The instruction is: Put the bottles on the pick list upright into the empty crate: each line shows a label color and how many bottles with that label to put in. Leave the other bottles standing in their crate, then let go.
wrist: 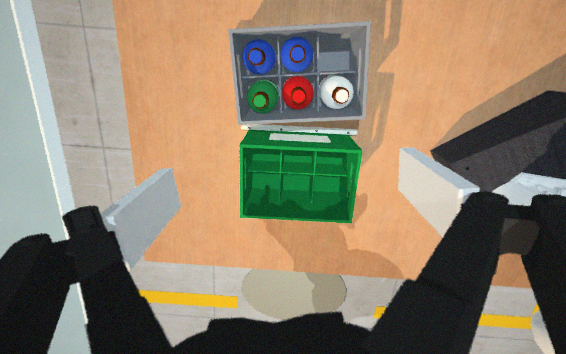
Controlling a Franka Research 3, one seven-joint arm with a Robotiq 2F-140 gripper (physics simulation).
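The grey crate (pixel 235 75) stands at the top middle of the wrist view with upright bottles in its cells. Its far row holds a blue bottle (pixel 259 56) at left, a second blue bottle (pixel 297 54) in the middle and a bare cell at right. Its near row holds a green bottle (pixel 262 96), a red bottle (pixel 298 93) and a white bottle (pixel 337 92), left to right. The green crate (pixel 255 139) stands below it in the view, with no bottle in it. My gripper (pixel 285 178) is wide open and empty, its fingers seen either side of the green crate. No readable pick list shows.
A thin white strip (pixel 300 130) lies between the crates. A dark angular object (pixel 490 145) stands at right, partly behind the right finger, with a white piece (pixel 537 184) beside it. The wooden table's (pixel 180 100) left and near edges show, with a round beige disc (pixel 275 292) beyond the near edge.
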